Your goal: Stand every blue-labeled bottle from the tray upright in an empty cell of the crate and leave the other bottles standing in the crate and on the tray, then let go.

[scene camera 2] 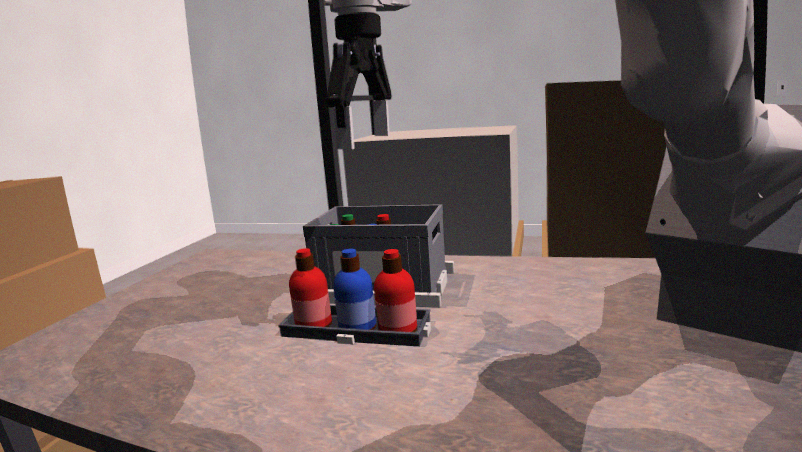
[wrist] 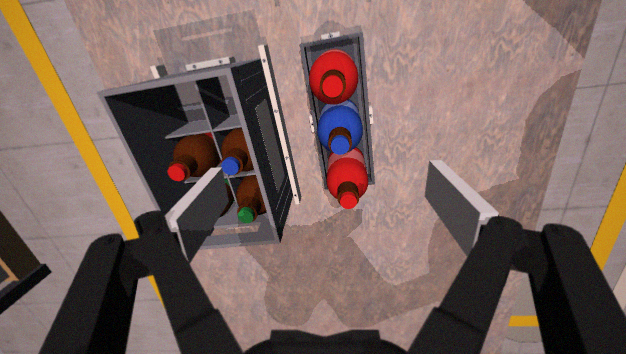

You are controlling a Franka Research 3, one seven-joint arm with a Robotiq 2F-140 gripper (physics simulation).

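Note:
A blue-labeled bottle [scene camera 2: 354, 297] [wrist: 340, 125] stands upright in the middle of the tray [scene camera 2: 381, 336] [wrist: 370, 165]. One red bottle [scene camera 2: 310, 294] [wrist: 347, 176] and another red bottle [scene camera 2: 395, 297] [wrist: 333, 72] stand at the tray's two ends. The grey crate [scene camera 2: 373, 231] [wrist: 274, 220] stands beside the tray. In the wrist view it holds a red-capped bottle [wrist: 195, 155], a blue-capped bottle [wrist: 235, 150], a green-capped bottle [wrist: 250, 195] and another bottle partly hidden by a finger. Two cells at its upper end look empty. My gripper [scene camera 2: 363, 131] [wrist: 324, 182] is open and empty, high above the crate and tray.
White brackets [scene camera 2: 429, 299] [wrist: 280, 125] lie along the crate's base, and small ones sit at the tray's sides. Cardboard boxes [scene camera 2: 39, 258] stand at the left in the scene view. A large grey box [scene camera 2: 432, 196] and a dark brown panel [scene camera 2: 600, 168] stand behind the table.

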